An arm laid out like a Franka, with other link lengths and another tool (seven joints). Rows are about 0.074 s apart.
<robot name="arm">
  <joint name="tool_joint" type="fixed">
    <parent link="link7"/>
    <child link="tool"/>
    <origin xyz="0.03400 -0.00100 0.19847" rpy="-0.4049 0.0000 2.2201"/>
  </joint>
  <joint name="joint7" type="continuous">
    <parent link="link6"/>
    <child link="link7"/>
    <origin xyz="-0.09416 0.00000 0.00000" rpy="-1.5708 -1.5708 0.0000"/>
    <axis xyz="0 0 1"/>
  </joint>
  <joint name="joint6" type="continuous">
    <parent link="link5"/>
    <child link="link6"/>
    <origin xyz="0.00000 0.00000 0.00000" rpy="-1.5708 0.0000 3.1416"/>
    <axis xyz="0 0 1"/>
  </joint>
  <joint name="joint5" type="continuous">
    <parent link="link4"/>
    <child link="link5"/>
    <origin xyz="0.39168 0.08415 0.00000" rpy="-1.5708 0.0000 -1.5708"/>
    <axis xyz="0 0 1"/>
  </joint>
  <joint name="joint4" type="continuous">
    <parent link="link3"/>
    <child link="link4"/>
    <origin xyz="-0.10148 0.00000 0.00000" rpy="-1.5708 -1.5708 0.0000"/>
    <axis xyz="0 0 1"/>
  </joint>
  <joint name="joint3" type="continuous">
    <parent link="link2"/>
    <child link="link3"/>
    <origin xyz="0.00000 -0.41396 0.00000" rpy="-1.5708 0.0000 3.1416"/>
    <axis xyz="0 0 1"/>
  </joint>
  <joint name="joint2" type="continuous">
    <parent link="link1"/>
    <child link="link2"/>
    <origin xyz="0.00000 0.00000 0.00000" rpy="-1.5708 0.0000 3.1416"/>
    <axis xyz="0 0 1"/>
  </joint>
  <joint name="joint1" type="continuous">
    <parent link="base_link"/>
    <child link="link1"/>
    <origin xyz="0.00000 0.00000 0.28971" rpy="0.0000 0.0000 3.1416"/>
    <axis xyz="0 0 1"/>
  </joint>
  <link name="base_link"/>
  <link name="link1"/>
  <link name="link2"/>
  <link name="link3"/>
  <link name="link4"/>
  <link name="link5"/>
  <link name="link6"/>
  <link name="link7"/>
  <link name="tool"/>
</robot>
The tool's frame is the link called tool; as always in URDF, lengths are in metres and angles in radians. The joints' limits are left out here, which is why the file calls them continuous.
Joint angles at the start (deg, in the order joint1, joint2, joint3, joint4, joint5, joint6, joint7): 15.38, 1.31, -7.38, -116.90, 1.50, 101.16, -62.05
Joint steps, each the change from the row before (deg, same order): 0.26, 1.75, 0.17, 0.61, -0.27, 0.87, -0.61; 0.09, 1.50, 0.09, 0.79, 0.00, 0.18, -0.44; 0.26, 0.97, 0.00, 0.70, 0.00, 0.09, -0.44; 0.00, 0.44, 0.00, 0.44, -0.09, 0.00, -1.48; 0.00, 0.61, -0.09, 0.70, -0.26, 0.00, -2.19; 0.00, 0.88, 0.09, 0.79, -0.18, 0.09, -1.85; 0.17, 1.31, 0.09, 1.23, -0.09, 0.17, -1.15; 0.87, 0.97, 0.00, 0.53, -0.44, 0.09, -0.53
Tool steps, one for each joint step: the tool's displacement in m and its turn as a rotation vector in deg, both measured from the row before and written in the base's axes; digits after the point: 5 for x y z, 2 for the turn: 0.00874, 0.00527, -0.01132, -0.31, 0.20, 1.13; 0.00676, 0.00329, -0.00853, -0.13, 0.50, 0.60; 0.00516, 0.00384, -0.00424, -0.01, 0.17, 0.69; 0.00330, 0.00115, -0.00114, 0.32, 0.04, 1.46; 0.00529, 0.00049, -0.00089, 0.38, -0.05, 2.13; 0.00600, 0.00255, -0.00293, 0.31, 0.05, 1.95; 0.00883, 0.00482, -0.00401, 0.14, -0.07, 1.42; 0.00307, 0.00902, -0.00595, -0.39, 0.29, 1.61
